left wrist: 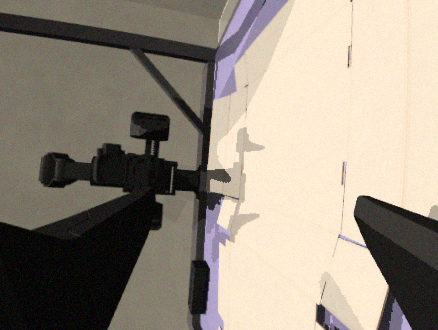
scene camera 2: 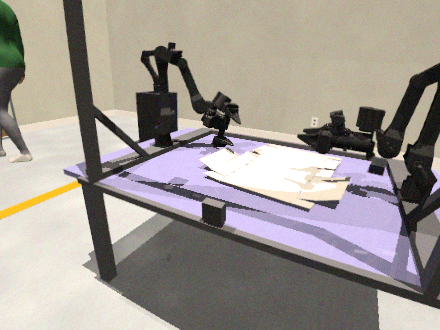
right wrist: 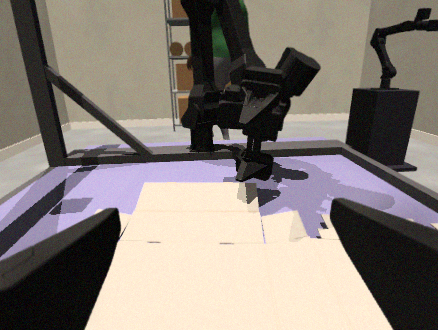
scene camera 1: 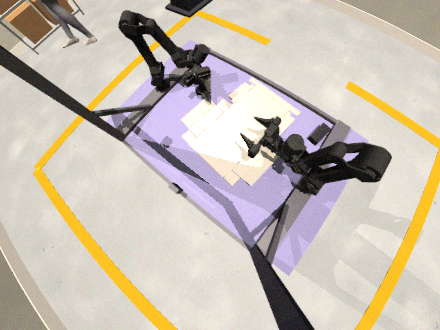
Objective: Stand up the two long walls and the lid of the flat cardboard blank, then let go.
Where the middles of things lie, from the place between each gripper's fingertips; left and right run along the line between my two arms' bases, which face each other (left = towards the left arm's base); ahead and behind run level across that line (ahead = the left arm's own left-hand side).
Now: left hand 290 mm to the right of the diagonal brace [right wrist: 55,78], 290 mm past it and 20 mm below it.
Now: the diagonal brace 530 mm to the left of my right hand, 250 mm behind it and 30 mm below it.
